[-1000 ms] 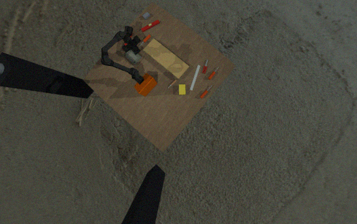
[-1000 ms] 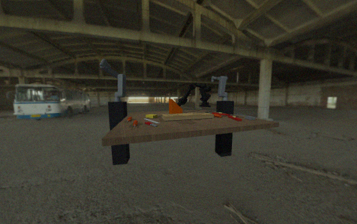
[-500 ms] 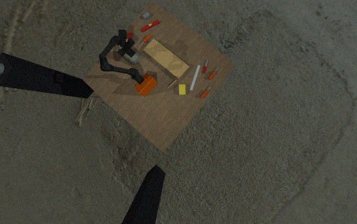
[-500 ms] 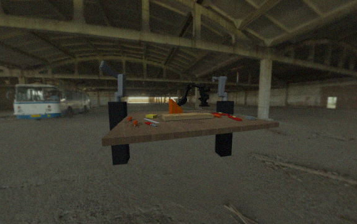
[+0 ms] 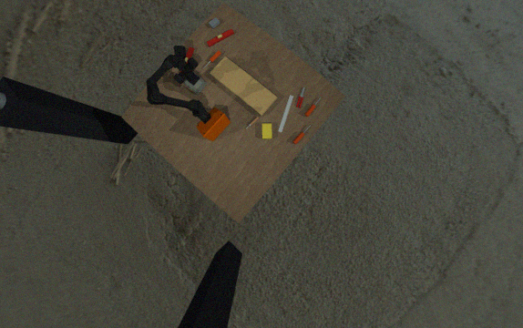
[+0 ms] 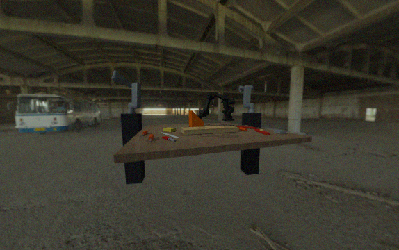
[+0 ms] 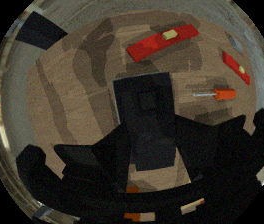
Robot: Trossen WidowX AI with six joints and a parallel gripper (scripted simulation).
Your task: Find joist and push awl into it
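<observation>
Right now my gripper tip is 1 cm to the left of the grey tray and 9 cm above it. From my gripper tip the other things lie so: grey block (46 cm ahead, 27 cm to the left, 10 cm below); then green light (2 cm to the left, 3 cm above); then awl (8 cm ahead, 56 cm to the right, 10 cm below).
</observation>
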